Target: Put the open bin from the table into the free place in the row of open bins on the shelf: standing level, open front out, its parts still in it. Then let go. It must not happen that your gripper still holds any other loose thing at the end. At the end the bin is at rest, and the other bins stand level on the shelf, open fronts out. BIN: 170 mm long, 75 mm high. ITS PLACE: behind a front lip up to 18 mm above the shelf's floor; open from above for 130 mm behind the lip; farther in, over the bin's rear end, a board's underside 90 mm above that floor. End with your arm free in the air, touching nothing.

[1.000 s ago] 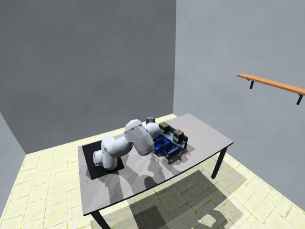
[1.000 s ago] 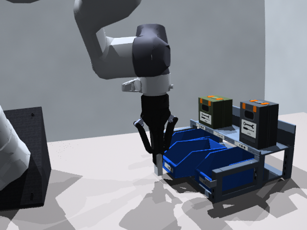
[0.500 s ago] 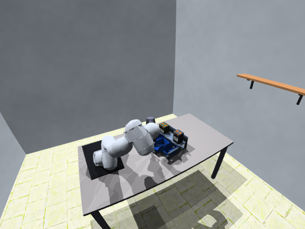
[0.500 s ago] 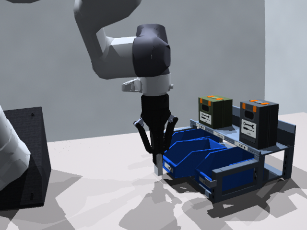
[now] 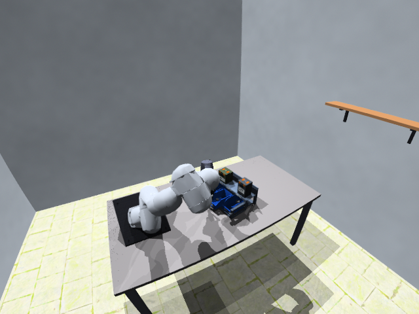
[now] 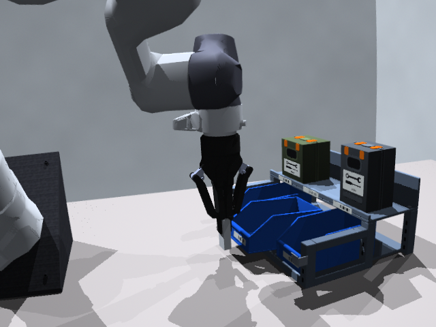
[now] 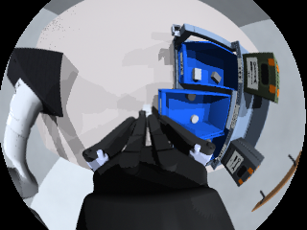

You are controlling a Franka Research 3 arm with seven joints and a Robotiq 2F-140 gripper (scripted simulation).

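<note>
Now: hand 20 cm short of the shelf floor, 6 cm to the right of it and 5 cm above it. Round my hand: green case (23 cm ahead, 19 cm to the left, 10 cm above); then black box (29 cm ahead, 11 cm above, 4 cm to the right).
</note>
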